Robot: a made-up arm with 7 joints.
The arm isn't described. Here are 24 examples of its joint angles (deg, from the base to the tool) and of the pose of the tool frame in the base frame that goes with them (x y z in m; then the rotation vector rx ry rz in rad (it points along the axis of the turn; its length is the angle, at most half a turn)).
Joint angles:
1: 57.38 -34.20 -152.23 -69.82 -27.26 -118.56 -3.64
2: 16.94 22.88 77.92 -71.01 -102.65 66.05 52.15
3: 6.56 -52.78 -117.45 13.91 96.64 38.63 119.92
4: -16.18 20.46 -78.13 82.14 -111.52 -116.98 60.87
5: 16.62 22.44 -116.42 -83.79 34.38 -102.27 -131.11
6: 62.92 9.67 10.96 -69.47 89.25 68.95 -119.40
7: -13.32 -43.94 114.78 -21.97 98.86 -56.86 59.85
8: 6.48 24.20 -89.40 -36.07 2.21 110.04 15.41
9: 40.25 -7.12 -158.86 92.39 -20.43 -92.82 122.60
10: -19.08 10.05 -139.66 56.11 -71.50 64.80 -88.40
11: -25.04 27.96 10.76 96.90 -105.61 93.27 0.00
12: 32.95 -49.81 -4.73 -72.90 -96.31 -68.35 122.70
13: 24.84 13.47 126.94 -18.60 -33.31 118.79 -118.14
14: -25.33 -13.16 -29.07 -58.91 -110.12 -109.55 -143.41
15: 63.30 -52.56 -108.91 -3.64 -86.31 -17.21 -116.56
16: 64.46 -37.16 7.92 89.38 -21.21 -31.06 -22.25
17: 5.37 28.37 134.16 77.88 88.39 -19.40 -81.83
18: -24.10 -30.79 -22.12 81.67 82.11 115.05 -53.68
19: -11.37 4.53 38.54 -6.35 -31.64 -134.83 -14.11
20: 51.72 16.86 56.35 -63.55 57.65 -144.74 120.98
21: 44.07 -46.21 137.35 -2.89 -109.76 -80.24 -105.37
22: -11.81 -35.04 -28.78 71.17 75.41 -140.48 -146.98
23: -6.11 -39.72 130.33 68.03 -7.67 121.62 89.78
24: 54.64 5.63 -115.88 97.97 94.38 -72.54 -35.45
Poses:
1: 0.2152 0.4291 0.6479 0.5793 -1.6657 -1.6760
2: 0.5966 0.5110 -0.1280 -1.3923 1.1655 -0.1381
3: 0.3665 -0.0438 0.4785 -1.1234 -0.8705 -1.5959
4: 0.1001 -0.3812 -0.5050 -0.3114 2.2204 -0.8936
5: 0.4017 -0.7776 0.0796 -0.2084 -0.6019 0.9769
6: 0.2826 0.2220 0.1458 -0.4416 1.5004 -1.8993
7: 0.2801 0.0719 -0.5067 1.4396 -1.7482 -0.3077
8: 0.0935 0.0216 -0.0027 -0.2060 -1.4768 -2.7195
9: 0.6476 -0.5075 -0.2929 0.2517 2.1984 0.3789
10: -0.0031 0.0328 -0.1311 2.3116 0.6141 -1.6583
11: 0.1559 0.3706 0.1345 1.1279 0.7419 2.2878
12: -0.1283 0.1611 0.3276 0.5782 0.1920 -3.0583
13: 0.2235 0.1065 0.1310 1.6754 1.3985 -0.7785
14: 0.3661 -0.3481 0.1390 -0.8011 2.2978 -0.1610
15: 0.1312 -0.2187 1.1397 -0.9379 -0.1933 0.7032
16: 0.6489 -0.1877 0.3643 -0.4261 1.4079 -0.1364
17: 0.2555 0.4419 0.0911 1.2828 0.3015 -2.2589
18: -0.2617 -0.0743 -0.4263 -0.0562 -1.0953 -0.0771
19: -0.3607 0.4585 0.2621 -0.3563 -0.1668 0.4226
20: 0.3178 0.8561 -0.2115 -1.1259 0.4417 2.2273
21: 0.6986 0.5256 -0.1604 1.3551 -1.5856 -1.2442
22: 0.4563 0.0744 -0.6078 1.8193 -1.6708 -0.6703
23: 0.6857 0.5459 -0.0299 -1.1424 -0.1339 1.0568
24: 0.4913 0.1458 0.1578 -0.9263 1.9947 2.1932
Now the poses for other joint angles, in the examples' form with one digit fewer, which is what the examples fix.
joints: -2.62 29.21 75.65 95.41 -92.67 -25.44 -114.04
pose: 0.211 0.461 -0.605 -0.212 -2.174 -1.323
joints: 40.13 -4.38 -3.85 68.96 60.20 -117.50 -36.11
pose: 0.649 -0.247 -0.349 0.959 2.033 1.005
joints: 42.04 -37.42 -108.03 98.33 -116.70 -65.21 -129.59
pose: 0.882 -0.494 0.444 0.043 0.709 1.454
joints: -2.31 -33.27 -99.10 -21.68 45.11 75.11 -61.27
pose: 0.320 -0.085 0.219 -2.319 1.020 1.218
